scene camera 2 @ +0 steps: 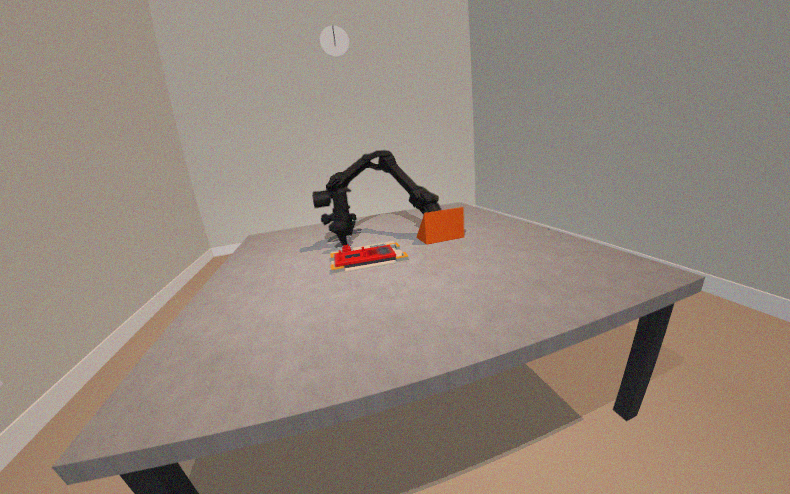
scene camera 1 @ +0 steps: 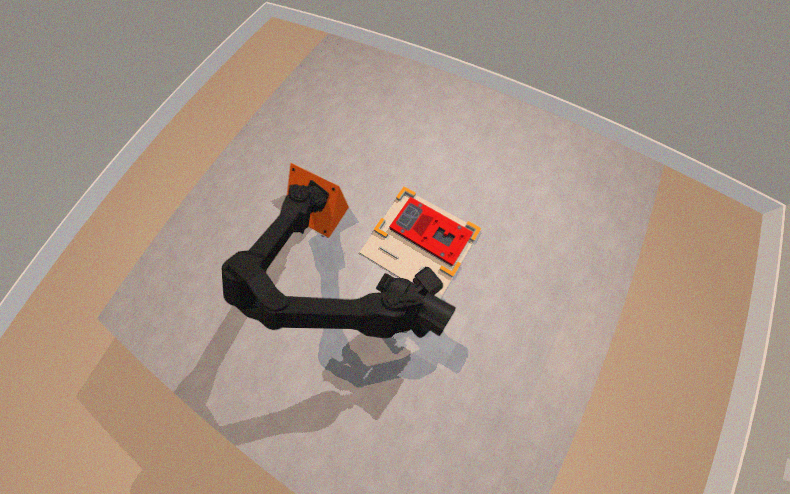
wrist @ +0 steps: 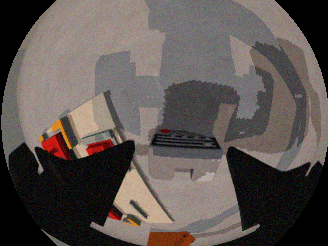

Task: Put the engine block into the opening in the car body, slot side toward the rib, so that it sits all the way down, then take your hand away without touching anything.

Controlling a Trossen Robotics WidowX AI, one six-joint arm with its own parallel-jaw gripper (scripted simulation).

Labels:
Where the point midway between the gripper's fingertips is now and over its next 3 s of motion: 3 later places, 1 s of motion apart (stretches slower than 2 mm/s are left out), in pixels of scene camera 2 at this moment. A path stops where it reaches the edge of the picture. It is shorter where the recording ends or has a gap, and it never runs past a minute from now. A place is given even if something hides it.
The gripper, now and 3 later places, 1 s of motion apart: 346, 242; 343, 237; 342, 215; 340, 216

